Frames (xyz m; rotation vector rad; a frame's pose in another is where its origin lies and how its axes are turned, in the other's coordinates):
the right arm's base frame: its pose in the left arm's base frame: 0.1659 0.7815 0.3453 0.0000 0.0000 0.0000
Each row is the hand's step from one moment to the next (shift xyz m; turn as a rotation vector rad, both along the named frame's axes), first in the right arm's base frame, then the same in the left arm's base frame.
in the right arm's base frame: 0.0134 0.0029 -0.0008 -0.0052 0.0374 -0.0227
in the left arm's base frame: 0.0134 0.0029 -0.0008 -0.0052 0.0374 -0.0227
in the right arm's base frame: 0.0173 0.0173 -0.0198 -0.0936 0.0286 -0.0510
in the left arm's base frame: 0.0173 0.0173 -0.0198 -0.0936 0.0286 -0.0510
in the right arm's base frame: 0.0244 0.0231 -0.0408 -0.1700 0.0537 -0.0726
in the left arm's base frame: 0.0244 0.0231 -0.0408 -0.1700 0.0537 -0.0726
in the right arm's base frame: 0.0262 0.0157 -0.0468 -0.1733 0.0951 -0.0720
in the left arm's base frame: 0.0262 0.0157 -0.0468 -0.1733 0.0951 -0.0720
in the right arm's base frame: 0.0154 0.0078 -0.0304 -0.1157 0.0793 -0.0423
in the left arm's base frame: 0.0154 0.0078 -0.0304 -0.1157 0.0793 -0.0423
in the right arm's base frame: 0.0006 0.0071 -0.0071 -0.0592 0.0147 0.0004
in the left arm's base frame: 0.0006 0.0071 -0.0071 -0.0592 0.0147 0.0004
